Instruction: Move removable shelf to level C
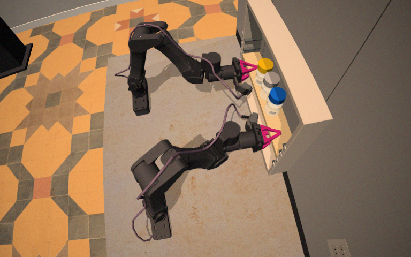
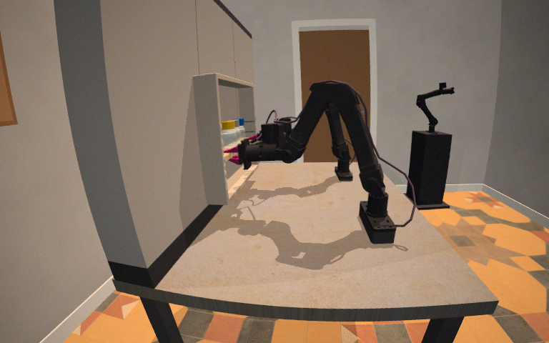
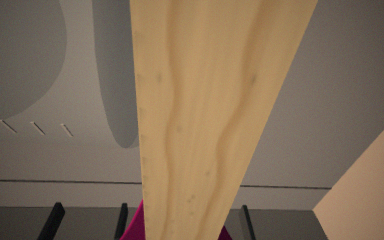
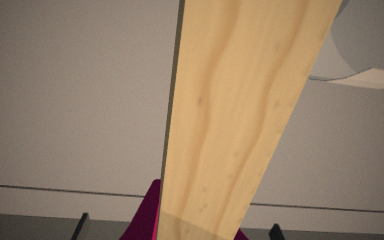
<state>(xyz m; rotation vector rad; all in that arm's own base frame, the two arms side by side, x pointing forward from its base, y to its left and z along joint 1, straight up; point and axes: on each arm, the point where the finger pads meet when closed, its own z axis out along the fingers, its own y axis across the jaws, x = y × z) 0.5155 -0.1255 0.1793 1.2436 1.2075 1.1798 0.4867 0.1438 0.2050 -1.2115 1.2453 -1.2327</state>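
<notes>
The yellow-capped bottle is 7 cm to the right of my left hand and 6 cm above it. Also, from my left hand: grey-capped bottle: 14 cm to the right, 6 cm above, 1 cm behind; wooden shelf: 15 cm to the right; wall rack: 15 cm to the right, 6 cm above.
My right gripper is now 1 cm short of the blue-capped bottle, 9 cm to the right of it and 6 cm below it. The rest, counted from my right hand: grey-capped bottle (1 cm ahead, 16 cm to the left, 6 cm above); wooden shelf (2 cm ahead, 15 cm to the left); wall rack (2 cm ahead, 15 cm to the left, 6 cm above).
</notes>
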